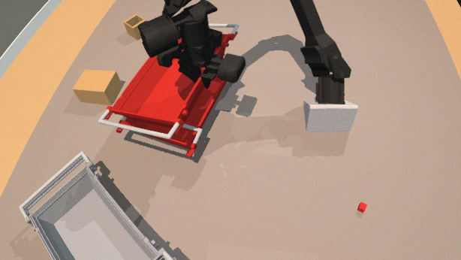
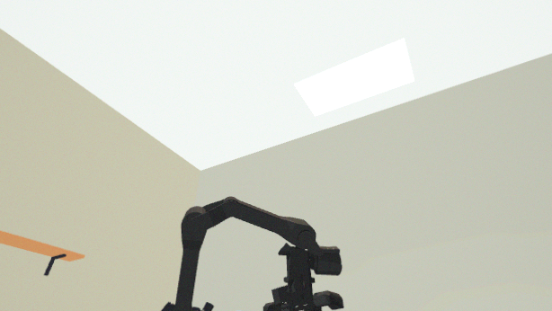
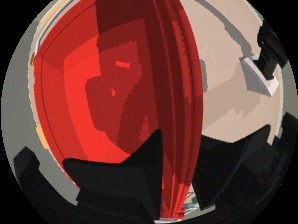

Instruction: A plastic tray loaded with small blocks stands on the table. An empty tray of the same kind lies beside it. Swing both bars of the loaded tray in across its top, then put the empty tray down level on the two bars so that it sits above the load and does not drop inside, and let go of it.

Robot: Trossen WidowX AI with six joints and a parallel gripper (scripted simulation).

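Right now the red tray is 8 cm ahead of my gripper tip, 2 cm to the right of it and 2 cm above it. Also, from my gripper tip: small red cube: 38 cm behind, 22 cm to the left, 9 cm below.
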